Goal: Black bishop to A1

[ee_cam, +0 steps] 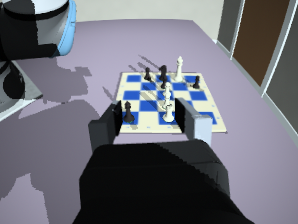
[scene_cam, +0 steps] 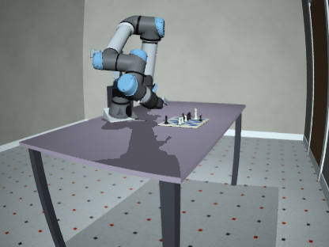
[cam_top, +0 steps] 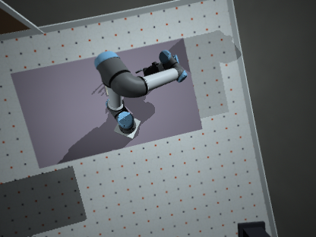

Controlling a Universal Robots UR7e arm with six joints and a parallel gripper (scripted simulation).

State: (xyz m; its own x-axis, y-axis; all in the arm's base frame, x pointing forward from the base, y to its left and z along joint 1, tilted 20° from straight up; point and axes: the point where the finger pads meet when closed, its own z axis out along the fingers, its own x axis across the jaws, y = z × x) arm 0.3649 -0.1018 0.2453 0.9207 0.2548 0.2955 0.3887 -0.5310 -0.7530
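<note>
Now: the chessboard 220 mm to the left of my hand and 130 mm below it. Also, from my hand: tall white piece (30 mm ahead, 300 mm to the left, 100 mm below).
</note>
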